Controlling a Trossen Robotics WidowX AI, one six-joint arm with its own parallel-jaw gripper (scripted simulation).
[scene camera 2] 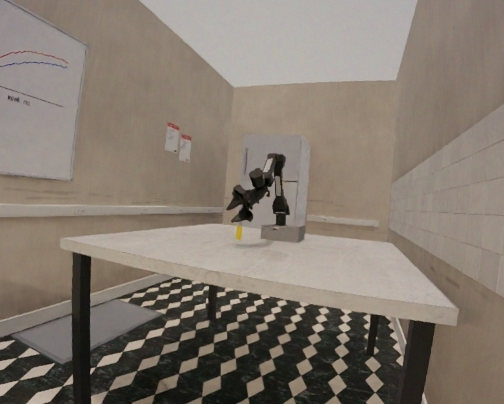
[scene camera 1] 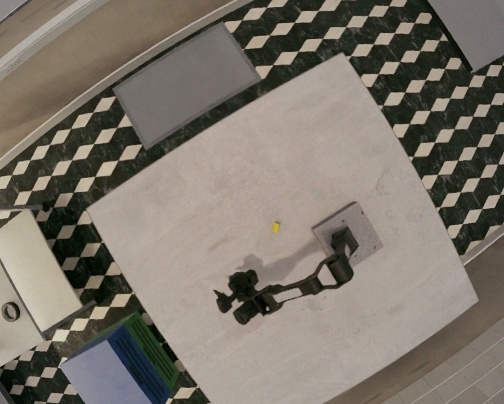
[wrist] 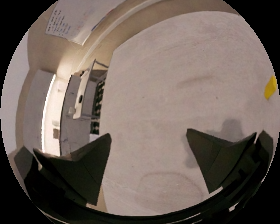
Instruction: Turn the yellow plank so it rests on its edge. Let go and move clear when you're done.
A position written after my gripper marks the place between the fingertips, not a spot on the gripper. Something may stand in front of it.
In view: my gripper (scene camera 1: 221, 283).
My gripper shows as well in scene camera 2 (scene camera 2: 229, 216) and in the wrist view (wrist: 150, 135).
